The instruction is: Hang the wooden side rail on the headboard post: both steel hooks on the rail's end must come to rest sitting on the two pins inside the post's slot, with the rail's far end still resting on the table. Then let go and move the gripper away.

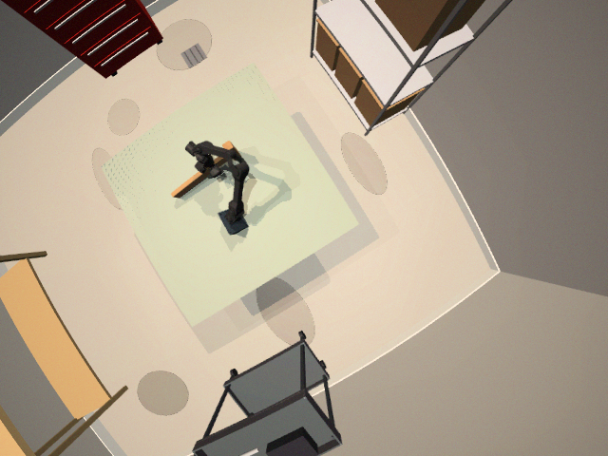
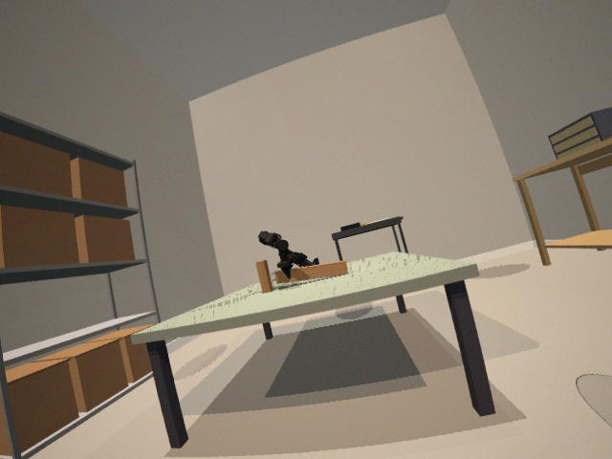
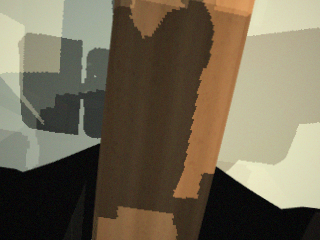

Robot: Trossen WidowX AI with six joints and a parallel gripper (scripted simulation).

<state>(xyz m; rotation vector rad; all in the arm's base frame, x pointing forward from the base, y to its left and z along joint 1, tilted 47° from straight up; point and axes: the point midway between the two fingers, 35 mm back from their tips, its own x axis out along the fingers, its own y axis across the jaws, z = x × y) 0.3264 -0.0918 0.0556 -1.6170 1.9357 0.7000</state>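
My gripper tip is 140 mm to the left of the headboard post, 40 mm below it and 10 mm past it.
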